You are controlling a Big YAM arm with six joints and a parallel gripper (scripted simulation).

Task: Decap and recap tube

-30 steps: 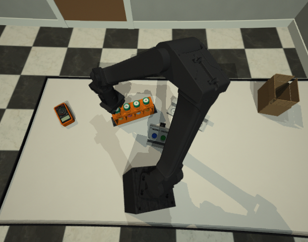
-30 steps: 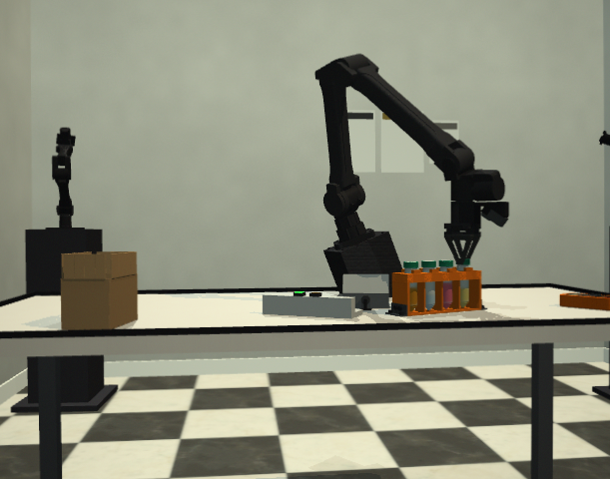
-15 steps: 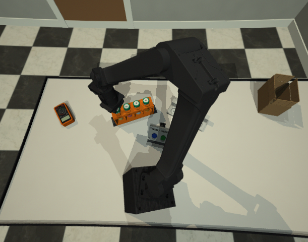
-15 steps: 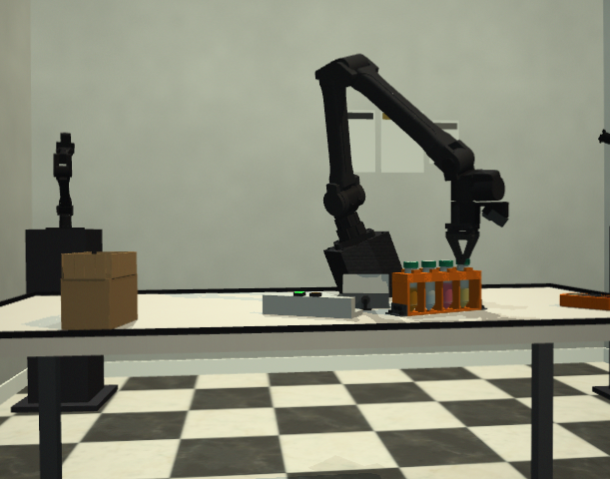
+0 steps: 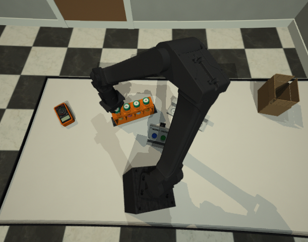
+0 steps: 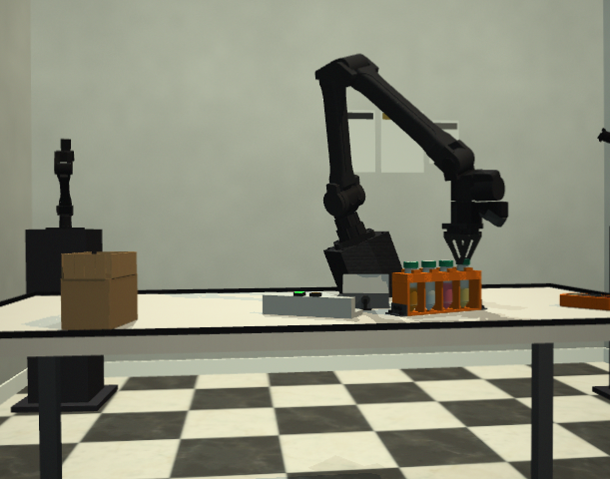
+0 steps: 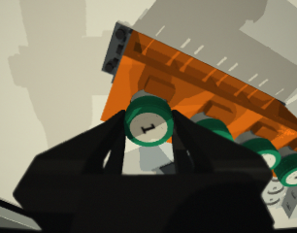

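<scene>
My gripper is now right at the cap. Also, from my hand: key housing (22 cm to the right, 9 cm behind, 7 cm below); green key (24 cm to the right, 12 cm behind, 5 cm below); blue key (20 cm to the right, 11 cm behind, 5 cm below).
</scene>
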